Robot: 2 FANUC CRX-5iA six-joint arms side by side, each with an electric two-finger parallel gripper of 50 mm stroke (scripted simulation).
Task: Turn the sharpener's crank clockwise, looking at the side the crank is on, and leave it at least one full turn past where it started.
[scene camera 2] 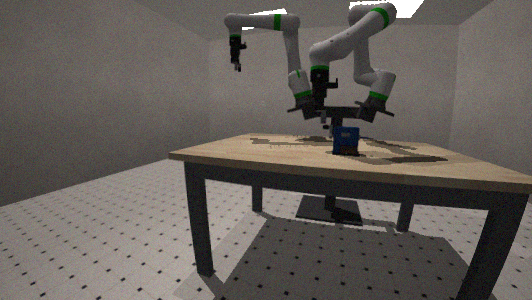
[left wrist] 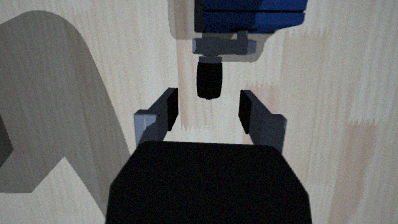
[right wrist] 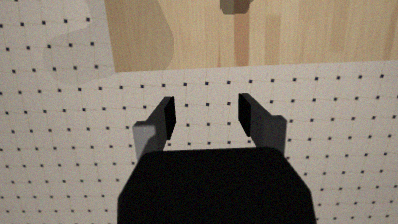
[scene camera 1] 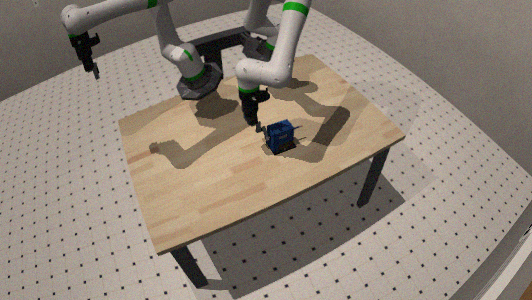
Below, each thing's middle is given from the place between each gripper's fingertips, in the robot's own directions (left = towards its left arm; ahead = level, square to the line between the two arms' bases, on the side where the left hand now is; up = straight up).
Right now the black knob point(left wrist: 209, 70) is 40 mm below my left hand and 20 mm to the left of it.
My right hand is 68 cm to the right of the black knob, 41 cm above it and 40 cm short of it.
